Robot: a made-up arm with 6 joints.
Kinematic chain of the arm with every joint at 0, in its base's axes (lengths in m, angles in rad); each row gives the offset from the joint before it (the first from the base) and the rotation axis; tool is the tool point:
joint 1: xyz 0 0 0.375 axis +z
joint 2: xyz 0 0 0 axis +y
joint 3: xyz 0 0 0.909 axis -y
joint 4: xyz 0 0 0 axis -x
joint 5: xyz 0.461 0 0 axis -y
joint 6: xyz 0 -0.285 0 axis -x
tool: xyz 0 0 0
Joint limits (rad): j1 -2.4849..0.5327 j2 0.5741..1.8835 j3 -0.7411..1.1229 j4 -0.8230..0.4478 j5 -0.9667..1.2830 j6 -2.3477..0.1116
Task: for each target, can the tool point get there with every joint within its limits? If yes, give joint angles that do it. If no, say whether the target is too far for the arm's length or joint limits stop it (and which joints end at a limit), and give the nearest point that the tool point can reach.
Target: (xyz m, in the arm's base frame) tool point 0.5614 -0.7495 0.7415
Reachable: yes | joints -0.6322 0.6820 -0.3044 0.2921 0.3418 -0.6684
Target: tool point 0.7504 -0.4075 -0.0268
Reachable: yes | joints -0.1741 1.5079 -0.4590 0.3104 0.3860 -0.4092
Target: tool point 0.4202 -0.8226 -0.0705
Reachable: yes | joints -0.7884 1.5527 0.0098 -0.1481 -0.0645 -0.9716
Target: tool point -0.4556 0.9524 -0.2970
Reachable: no: joint limits stop it (at a limit: joint 1, joint 2, joint 3) | nearest point -0.5178 -0.0456 -0.0864 | short by 1.022 m
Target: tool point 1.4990 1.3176 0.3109
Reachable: no: too far | nearest point 1.3193 0.4796 0.3299 | short by 0.857 m
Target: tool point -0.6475 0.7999 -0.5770
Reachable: no: joint limits stop it (at a limit: joint 1, joint 2) | nearest point -0.5739 -0.0825 -0.1926 | short by 0.965 m
